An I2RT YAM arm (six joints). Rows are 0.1 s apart.
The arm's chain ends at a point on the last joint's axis. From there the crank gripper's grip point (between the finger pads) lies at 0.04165 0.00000 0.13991 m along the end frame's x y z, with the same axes.
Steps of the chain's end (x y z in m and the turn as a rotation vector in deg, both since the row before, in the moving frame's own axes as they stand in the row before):
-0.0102 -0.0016 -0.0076 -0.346 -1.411 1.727
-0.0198 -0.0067 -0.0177 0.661 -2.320 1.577
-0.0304 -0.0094 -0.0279 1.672 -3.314 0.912
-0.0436 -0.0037 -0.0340 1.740 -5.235 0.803
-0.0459 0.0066 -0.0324 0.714 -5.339 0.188
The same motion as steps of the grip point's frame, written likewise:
-0.0137 0.0005 -0.0066 -0.346 -1.411 1.727
-0.0255 -0.0073 -0.0161 0.661 -2.320 1.577
-0.0385 -0.0129 -0.0258 1.672 -3.314 0.912
-0.0565 -0.0075 -0.0308 1.740 -5.235 0.803
-0.0591 0.0049 -0.0291 0.714 -5.339 0.188

